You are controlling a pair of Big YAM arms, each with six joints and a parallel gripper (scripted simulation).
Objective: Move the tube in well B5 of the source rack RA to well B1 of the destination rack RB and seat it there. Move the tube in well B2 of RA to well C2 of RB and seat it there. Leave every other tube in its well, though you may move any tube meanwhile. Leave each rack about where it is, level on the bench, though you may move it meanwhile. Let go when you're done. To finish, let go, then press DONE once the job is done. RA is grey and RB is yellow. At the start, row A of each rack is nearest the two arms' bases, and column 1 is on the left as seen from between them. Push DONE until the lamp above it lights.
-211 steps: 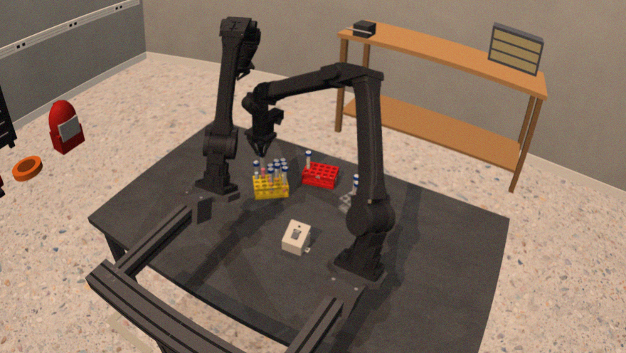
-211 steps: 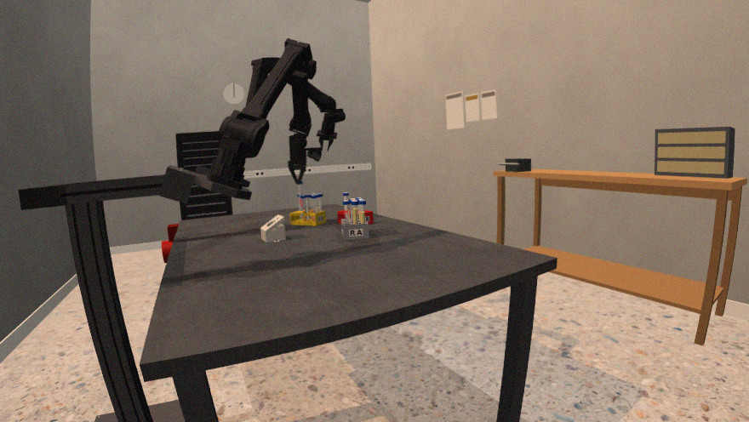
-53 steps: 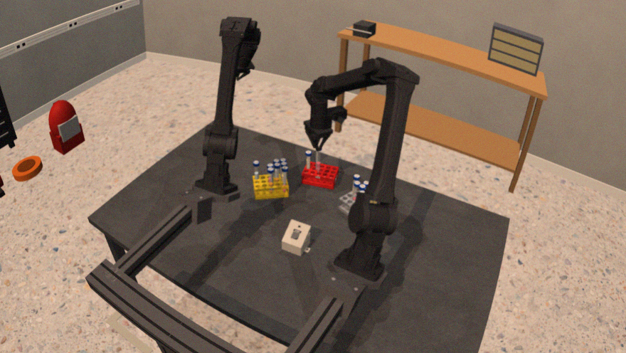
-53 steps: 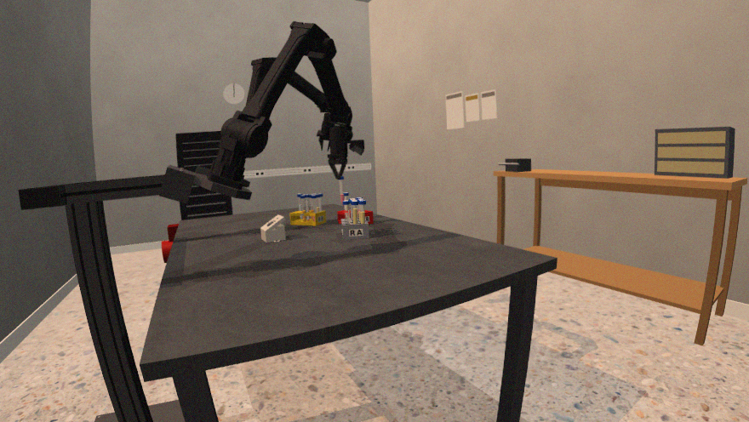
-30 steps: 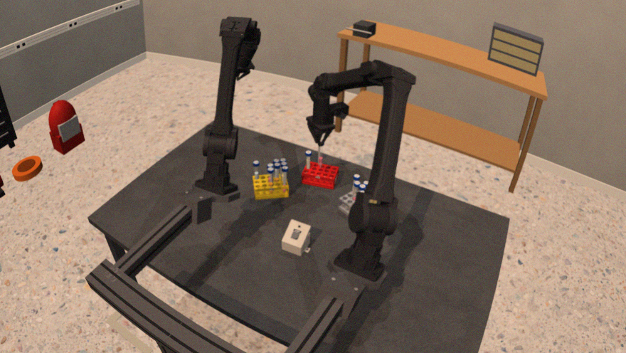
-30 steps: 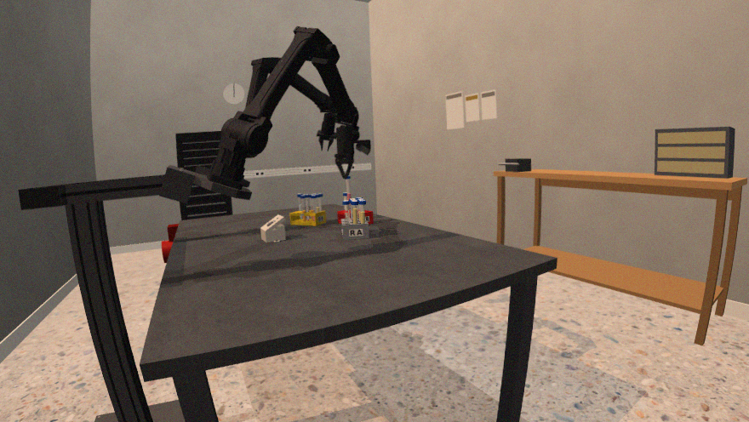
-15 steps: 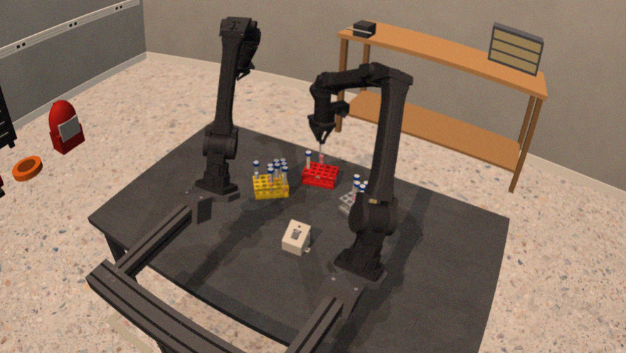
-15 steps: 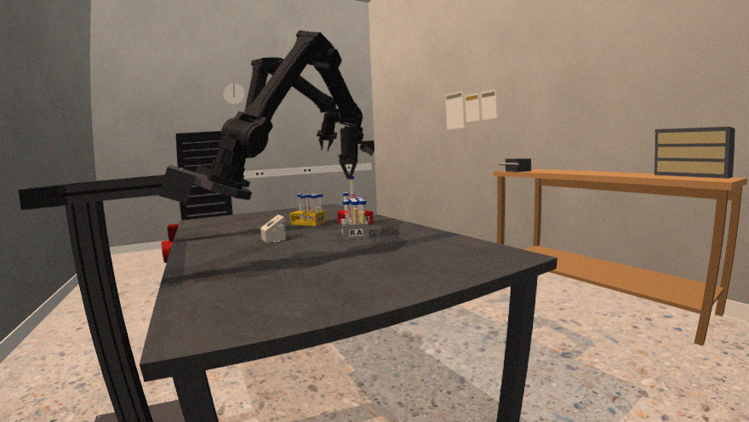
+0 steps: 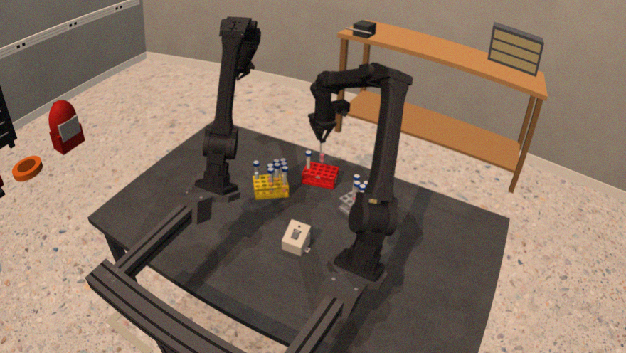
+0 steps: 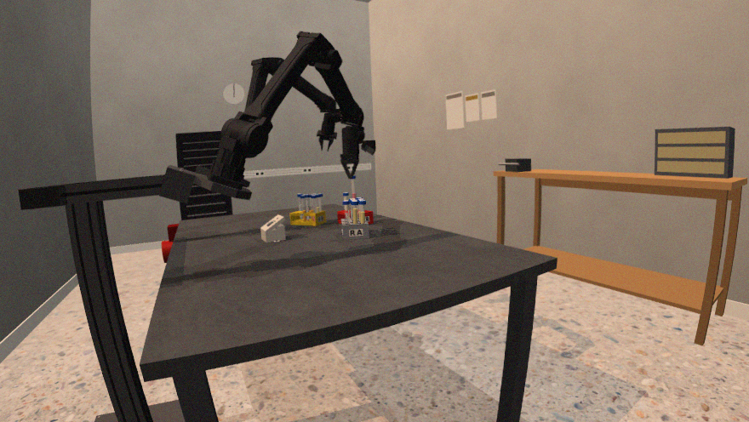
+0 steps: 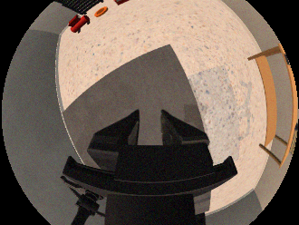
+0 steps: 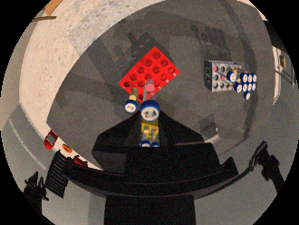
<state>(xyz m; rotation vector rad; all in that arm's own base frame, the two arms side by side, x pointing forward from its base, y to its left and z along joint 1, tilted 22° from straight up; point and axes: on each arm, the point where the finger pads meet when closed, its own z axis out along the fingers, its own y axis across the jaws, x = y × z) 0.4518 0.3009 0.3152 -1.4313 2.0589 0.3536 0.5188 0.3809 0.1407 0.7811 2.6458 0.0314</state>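
My right gripper is now 10 mm short of the red rack and 170 mm above it.
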